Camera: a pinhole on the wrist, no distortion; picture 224 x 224 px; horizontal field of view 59.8 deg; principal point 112.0 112.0 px. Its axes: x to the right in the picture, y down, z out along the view. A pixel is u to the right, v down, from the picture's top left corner.
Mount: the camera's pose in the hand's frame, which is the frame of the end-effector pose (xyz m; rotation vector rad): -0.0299 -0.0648 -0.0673 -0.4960 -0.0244 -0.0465
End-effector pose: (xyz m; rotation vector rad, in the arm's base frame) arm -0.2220 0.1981 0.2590 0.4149 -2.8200 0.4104
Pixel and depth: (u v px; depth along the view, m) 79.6 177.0 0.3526
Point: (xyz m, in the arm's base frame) -0.2467 0.3533 0.0129
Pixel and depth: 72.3 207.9 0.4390
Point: -0.2683 0.4694 -0.0516
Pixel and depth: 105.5 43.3 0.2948
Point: -0.2236 0.1206 0.0253
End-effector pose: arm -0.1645 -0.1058 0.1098 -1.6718 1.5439 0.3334
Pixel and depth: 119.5 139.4 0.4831
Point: -0.2681 0.1523 -0.1718
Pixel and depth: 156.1 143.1 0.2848
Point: -0.2039 -0.0048 -0.0572
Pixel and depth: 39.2 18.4 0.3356
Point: -0.0643 0.2199 0.0495
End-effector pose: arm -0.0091 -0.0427 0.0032 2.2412 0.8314 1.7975
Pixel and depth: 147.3 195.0 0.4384
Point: 0.3142 -0.2194 0.1219
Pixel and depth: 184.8 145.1 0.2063
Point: 0.1105 -0.0485 0.0430
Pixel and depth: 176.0 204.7 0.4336
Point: 0.3158 -0.2000 0.1851
